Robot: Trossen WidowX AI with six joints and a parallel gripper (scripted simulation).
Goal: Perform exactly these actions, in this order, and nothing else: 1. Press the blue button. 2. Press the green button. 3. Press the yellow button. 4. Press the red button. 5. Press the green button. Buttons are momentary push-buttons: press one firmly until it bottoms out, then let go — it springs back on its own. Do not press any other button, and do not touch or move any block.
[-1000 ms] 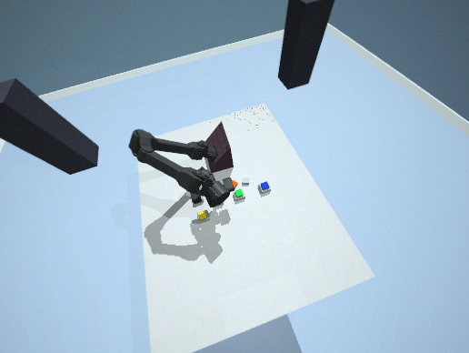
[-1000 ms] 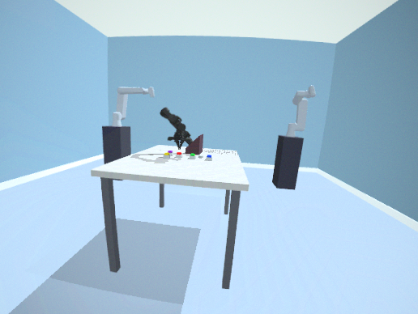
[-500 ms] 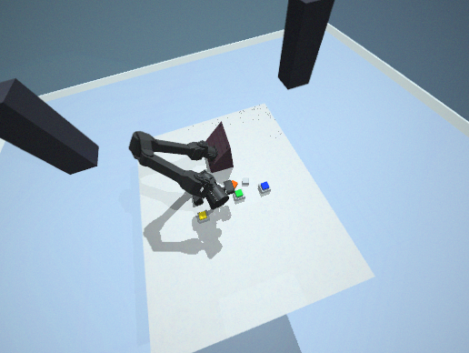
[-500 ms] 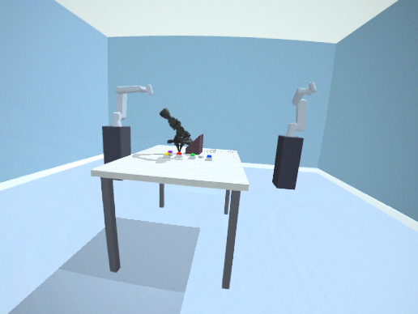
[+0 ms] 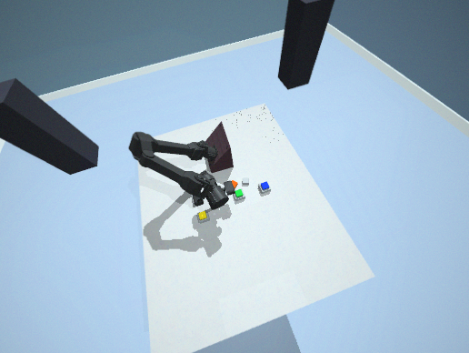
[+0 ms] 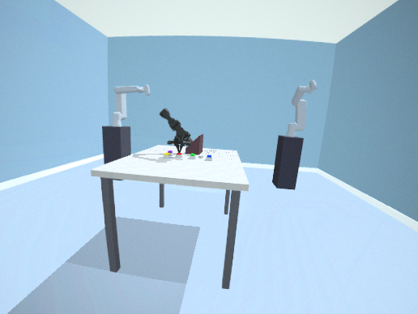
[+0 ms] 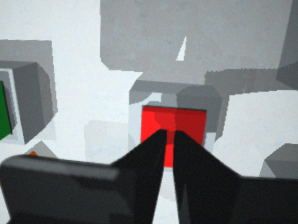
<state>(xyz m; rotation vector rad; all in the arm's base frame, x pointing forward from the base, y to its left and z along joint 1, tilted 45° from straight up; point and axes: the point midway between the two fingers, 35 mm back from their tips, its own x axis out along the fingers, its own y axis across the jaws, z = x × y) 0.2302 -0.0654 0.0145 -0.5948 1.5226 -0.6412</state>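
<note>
My gripper tip is now 1 cm above the red button. Round my gripper tip: purple button: 5 cm behind, 9 cm to the right; then yellow button: 5 cm ahead, 9 cm to the right; then green button: 1 cm ahead, 11 cm to the left.
</note>
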